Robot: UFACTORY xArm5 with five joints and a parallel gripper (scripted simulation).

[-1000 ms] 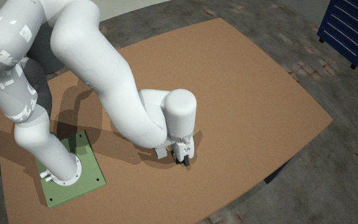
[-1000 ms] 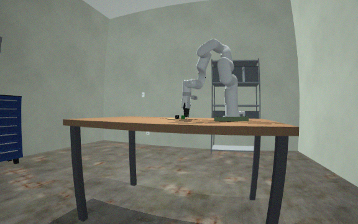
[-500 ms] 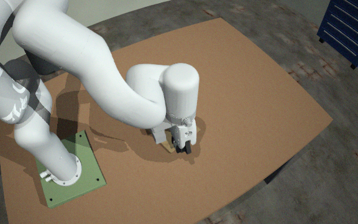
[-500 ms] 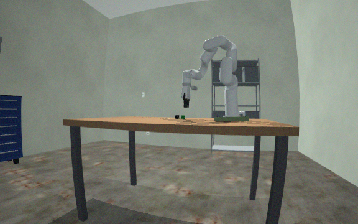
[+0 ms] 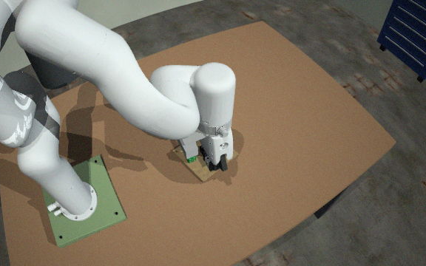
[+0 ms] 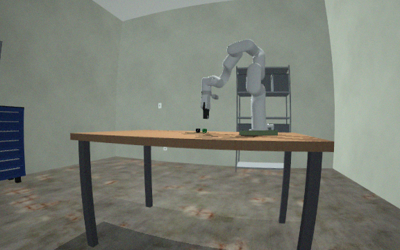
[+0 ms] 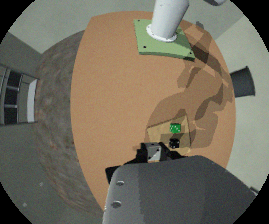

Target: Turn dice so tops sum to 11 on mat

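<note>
Right now the black die is 40 mm ahead of my hand, 90 mm to the left of it and 100 mm below it. The rest, counted from my hand: tan mat 40 mm ahead, 90 mm to the left, 120 mm below; green die 100 mm to the left, 100 mm below; white die 10 mm below.
</note>
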